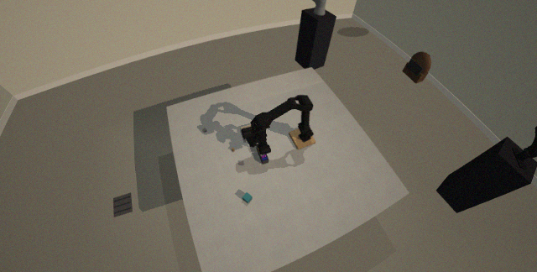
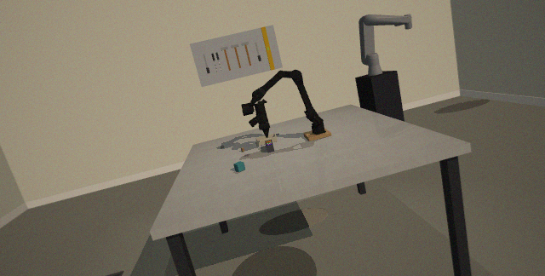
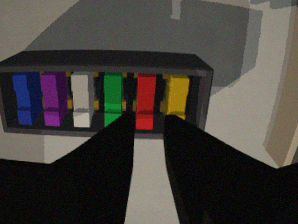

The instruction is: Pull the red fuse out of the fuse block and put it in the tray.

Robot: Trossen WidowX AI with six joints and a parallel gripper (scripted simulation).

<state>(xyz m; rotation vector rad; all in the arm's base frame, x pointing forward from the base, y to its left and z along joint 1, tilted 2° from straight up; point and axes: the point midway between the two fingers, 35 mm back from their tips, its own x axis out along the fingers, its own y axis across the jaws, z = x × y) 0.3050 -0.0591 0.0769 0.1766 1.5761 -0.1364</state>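
The red fuse lies 40 mm below my gripper tip. Also, from my gripper tip: teal cube: 220 mm ahead, 230 mm to the left, 50 mm below; tray: 20 mm behind, 160 mm to the right, 60 mm below.
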